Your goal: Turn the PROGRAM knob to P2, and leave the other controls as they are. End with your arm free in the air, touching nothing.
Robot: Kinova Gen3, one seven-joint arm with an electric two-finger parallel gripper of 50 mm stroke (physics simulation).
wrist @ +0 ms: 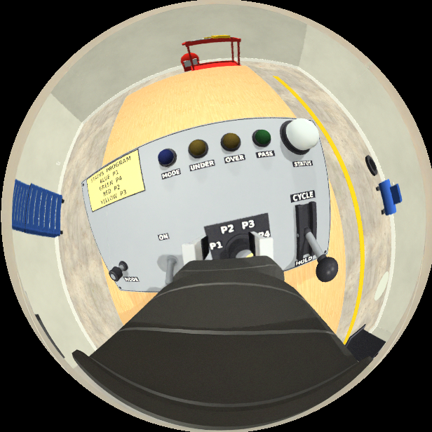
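Note:
The PROGRAM knob [239, 245] is dark and round, on a black plate [215, 231] marked P1, P2, P3 and P4 on the grey panel [200, 195]. A small pale yellow part shows on it. Its lower part is hidden behind the gripper body, and I cannot tell which mark it points to. My gripper [228, 242] is open and empty, with its white fingertips over the left and right parts of the black plate and the knob in view between them. The right fingertip partly covers the P4 mark. Whether the fingers touch the knob cannot be told.
A toggle switch [171, 270] stands left of the gripper, with a small MODE knob [118, 271] farther left. The CYCLE lever [326, 269] sticks out at the right. Lamps and a white STATUS dome [302, 134] line the panel's far edge. A yellow note [116, 180] lies at left.

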